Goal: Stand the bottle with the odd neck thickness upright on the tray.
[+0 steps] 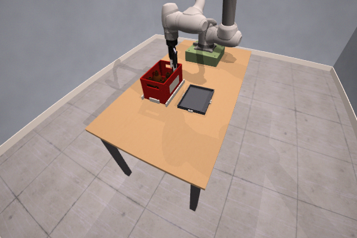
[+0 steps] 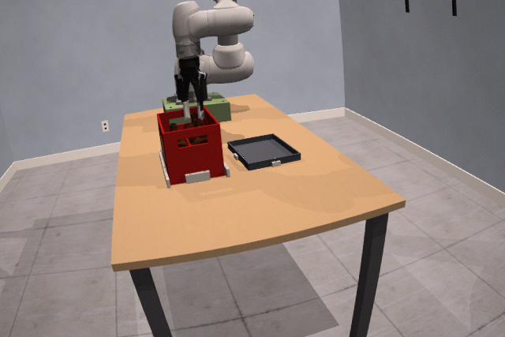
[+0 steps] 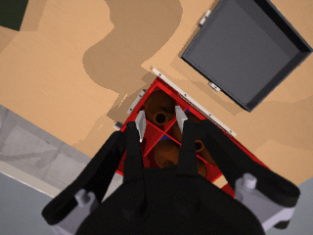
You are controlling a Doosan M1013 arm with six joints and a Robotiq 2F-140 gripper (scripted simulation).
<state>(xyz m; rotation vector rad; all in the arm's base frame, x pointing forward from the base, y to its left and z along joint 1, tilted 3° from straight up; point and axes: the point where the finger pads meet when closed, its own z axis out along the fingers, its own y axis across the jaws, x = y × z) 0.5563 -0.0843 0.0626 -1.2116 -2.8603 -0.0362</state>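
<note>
Right now the red crate is 9 cm ahead of my hand, 5 cm to the right of it and 9 cm below it. Also, from my hand: dark grey tray (10 cm ahead, 22 cm to the left, 16 cm below); then glass bottle (18 cm ahead, 9 cm to the right, 9 cm below).
</note>
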